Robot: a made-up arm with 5 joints.
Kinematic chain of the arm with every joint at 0, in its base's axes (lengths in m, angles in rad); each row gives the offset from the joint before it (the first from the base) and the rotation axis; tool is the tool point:
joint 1: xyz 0 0 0.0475 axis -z
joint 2: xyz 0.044 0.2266 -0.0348 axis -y
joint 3: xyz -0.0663 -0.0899 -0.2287 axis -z
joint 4: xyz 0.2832 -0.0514 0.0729 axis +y
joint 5: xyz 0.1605 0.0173 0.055 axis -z
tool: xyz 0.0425 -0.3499 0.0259
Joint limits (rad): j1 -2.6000..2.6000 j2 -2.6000..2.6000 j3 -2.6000..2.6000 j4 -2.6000..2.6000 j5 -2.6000..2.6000
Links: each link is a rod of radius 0.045 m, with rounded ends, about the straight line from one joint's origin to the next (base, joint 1, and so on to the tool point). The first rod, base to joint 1, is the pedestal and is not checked.
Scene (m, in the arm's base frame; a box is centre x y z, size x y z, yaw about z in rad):
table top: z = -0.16
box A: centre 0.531 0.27 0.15 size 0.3 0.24 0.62 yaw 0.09
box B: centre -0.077 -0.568 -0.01 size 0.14 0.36 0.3 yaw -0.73
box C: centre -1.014 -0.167 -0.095 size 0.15 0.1 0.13 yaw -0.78
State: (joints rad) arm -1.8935 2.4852 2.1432 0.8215 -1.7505
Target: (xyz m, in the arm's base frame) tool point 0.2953 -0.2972 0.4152
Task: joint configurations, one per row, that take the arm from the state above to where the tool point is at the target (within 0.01 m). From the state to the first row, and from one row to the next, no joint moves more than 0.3 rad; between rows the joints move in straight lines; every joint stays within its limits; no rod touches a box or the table.
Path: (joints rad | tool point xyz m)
1: -1.9582 2.5043 1.8550 0.8692 -1.6840 | 0.2916 0.6610 0.2810
2: -2.0228 2.5235 1.5668 0.9170 -1.6175 | 0.3053 0.5609 0.4056
3: -2.0875 2.5426 1.2786 0.9647 -1.5510 | 0.2939 0.4475 0.5178
4: -2.1522 2.5617 0.9904 1.0124 -1.4845 | 0.2607 0.3256 0.6119
5: -2.2168 2.5809 0.7022 1.0602 -1.4180 | 0.2098 0.2007 0.6846
6: -2.2815 2.6000 0.4140 1.1079 -1.3515 | 0.1456 0.0778 0.7344
7: -2.0151 2.6000 0.6154 0.9378 -1.6184 | 0.2389 0.0043 0.7026
8: -1.7488 2.6000 0.8169 0.7677 -1.8853 | 0.3062 -0.0975 0.6325
9: -1.4824 2.6000 1.0183 0.5976 -2.1522 | 0.3268 -0.2071 0.5318
10: -1.2160 2.6000 1.2198 0.4275 -2.4191 | 0.2953 -0.2972 0.4152

